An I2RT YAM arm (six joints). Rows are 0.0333 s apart.
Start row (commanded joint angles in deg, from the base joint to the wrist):
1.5 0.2 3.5 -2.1 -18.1 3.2
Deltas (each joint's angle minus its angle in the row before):
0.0 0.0 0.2 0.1 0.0 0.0
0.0 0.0 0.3 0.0 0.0 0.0
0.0 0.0 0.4 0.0 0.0 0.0
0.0 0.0 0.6 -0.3 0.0 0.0
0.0 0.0 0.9 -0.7 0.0 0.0
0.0 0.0 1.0 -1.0 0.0 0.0
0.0 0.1 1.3 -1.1 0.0 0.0
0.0 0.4 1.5 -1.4 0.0 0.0
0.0 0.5 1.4 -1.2 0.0 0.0
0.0 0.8 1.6 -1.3 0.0 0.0
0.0 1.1 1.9 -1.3 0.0 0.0
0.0 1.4 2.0 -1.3 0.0 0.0
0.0 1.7 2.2 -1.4 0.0 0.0
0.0 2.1 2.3 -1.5 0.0 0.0
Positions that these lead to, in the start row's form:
1.5 0.2 3.7 -2.0 -18.1 3.2
1.5 0.2 4.0 -2.0 -18.1 3.2
1.5 0.2 4.4 -2.0 -18.1 3.2
1.5 0.2 5.0 -2.3 -18.1 3.2
1.5 0.2 5.9 -3.0 -18.1 3.2
1.5 0.2 6.9 -4.0 -18.1 3.2
1.5 0.3 8.2 -5.1 -18.1 3.2
1.5 0.7 9.7 -6.5 -18.1 3.2
1.5 1.2 11.1 -7.7 -18.1 3.2
1.5 2.0 12.7 -9.0 -18.1 3.2
1.5 3.1 14.6 -10.3 -18.1 3.2
1.5 4.5 16.6 -11.6 -18.1 3.2
1.5 6.2 18.8 -13.0 -18.1 3.2
1.5 8.3 21.1 -14.5 -18.1 3.2

